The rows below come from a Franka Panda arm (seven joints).
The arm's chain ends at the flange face. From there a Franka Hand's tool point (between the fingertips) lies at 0.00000 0.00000 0.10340 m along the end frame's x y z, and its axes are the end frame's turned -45 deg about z.
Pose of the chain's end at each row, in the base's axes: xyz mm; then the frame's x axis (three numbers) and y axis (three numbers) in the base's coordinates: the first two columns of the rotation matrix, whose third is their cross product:
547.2 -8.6 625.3 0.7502 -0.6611 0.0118 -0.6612 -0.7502 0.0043
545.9 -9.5 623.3 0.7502 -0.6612 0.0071 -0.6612 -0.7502 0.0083
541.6 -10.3 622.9 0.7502 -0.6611 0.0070 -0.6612 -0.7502 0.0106
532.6 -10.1 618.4 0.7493 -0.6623 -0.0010 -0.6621 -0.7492 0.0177
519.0 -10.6 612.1 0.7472 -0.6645 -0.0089 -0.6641 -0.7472 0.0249
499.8 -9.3 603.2 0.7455 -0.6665 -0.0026 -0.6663 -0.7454 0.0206
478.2 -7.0 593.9 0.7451 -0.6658 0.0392 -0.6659 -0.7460 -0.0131
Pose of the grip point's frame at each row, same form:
547.8 -9.7 521.9 0.9980 0.0630 0.0053 0.0629 -0.9979 0.0114
545.9 -10.6 519.9 0.9980 0.0629 -0.0008 0.0629 -0.9980 0.0109
541.4 -11.6 519.5 0.9980 0.0630 -0.0025 0.0629 -0.9979 0.0124
531.3 -11.4 515.0 0.9980 0.0614 -0.0132 0.0617 -0.9981 0.0118
516.6 -11.9 508.7 0.9979 0.0585 -0.0239 0.0588 -0.9982 0.0113
498.2 -10.7 499.8 0.9983 0.0558 -0.0164 0.0560 -0.9984 0.0127
482.1 -8.7 490.6 0.9977 0.0567 0.0370 0.0560 -0.9983 0.0185

